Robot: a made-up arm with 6 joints.
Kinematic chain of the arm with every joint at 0, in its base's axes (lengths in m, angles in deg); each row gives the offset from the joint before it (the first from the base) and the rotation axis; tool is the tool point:
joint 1: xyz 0 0 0.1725 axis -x
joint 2: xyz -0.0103 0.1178 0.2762 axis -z
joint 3: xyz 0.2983 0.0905 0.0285 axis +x
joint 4: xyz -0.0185 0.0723 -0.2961 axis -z
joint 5: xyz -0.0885 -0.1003 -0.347 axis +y
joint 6: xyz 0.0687 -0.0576 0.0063 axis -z
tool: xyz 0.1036 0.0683 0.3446
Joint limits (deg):
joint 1: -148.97..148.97
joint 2: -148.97..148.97
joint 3: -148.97..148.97
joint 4: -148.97..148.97
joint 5: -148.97..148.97
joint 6: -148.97..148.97
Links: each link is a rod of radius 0.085 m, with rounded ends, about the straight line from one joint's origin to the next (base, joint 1, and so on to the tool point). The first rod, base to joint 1, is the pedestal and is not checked.
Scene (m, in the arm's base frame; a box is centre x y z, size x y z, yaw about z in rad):
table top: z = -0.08
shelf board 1: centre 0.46 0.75 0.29 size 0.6 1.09 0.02 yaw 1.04
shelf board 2: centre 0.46 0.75 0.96 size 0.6 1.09 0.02 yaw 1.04
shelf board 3: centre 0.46 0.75 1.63 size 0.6 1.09 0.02 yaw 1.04
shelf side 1: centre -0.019 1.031 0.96 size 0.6 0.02 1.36 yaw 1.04
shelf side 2: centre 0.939 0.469 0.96 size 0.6 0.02 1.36 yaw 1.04
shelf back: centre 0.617 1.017 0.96 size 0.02 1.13 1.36 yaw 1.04
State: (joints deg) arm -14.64 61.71 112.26 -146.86 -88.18 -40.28
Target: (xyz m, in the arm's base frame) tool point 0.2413 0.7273 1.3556
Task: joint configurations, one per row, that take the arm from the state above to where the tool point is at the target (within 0.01 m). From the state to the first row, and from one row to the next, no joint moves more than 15 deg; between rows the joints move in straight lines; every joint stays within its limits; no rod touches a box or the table.
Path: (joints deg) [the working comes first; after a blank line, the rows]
Joints at the target: -17.37 -21.55 135.85 -148.97 -148.97 -58.57
Straight joint move there: touches shelf board 2, shelf side 2.

1: -25.88 51.19 121.44 -147.39 -96.79 -46.71
2: -37.12 40.67 130.61 -147.92 -105.39 -53.15
3: -48.36 30.16 139.79 -148.44 -114.00 -59.58
4: -59.60 19.64 148.97 -148.97 -122.61 -66.01
5: -56.23 6.23 144.31 -143.59 -120.22 -62.09
6: -52.85 -7.17 139.65 -138.21 -117.82 -58.16
7: -49.48 -20.58 134.99 -132.84 -115.43 -54.23
8: -46.10 -33.98 130.33 -127.46 -113.04 -50.30
9: -36.52 -29.84 132.17 -134.63 -125.02 -53.06
10: -26.94 -25.69 134.01 -141.80 -136.99 -55.82
11: -17.37 -21.55 135.85 -148.97 -148.97 -58.57

